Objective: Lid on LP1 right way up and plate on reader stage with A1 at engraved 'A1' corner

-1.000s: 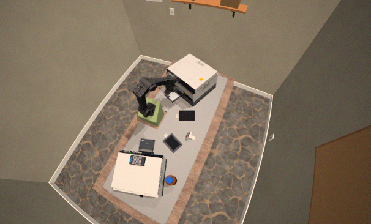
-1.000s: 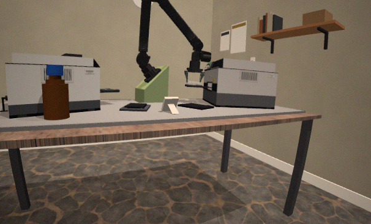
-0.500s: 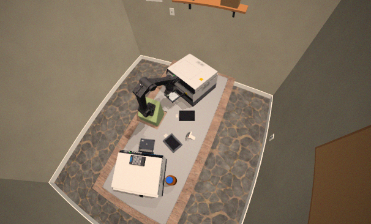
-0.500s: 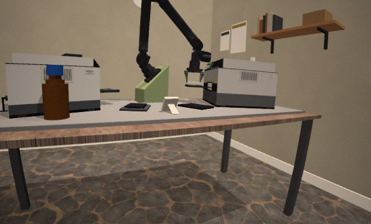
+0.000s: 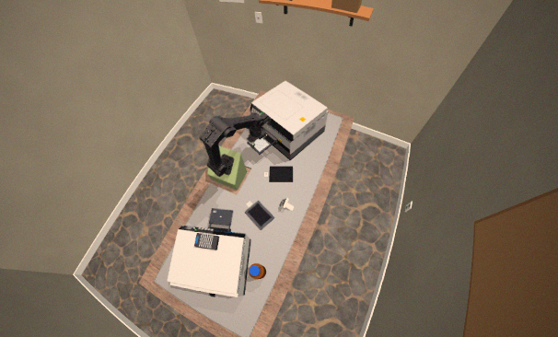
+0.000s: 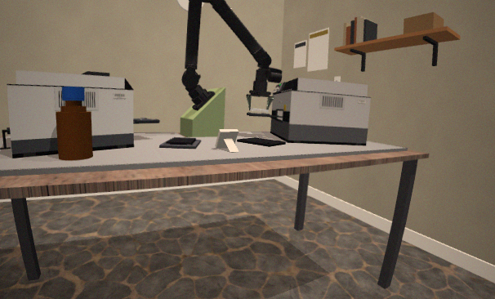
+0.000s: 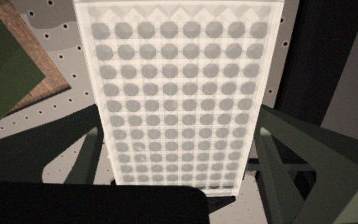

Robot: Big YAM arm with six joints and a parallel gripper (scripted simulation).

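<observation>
Now: the lidded white well plate right at my hand. Round my hand: black pad 22 cm ahead, 13 cm below, 10 cm to the right; then dark lid 42 cm to the right, 22 cm ahead, 12 cm below; then grey pad 42 cm to the right, 22 cm ahead, 13 cm below.
</observation>
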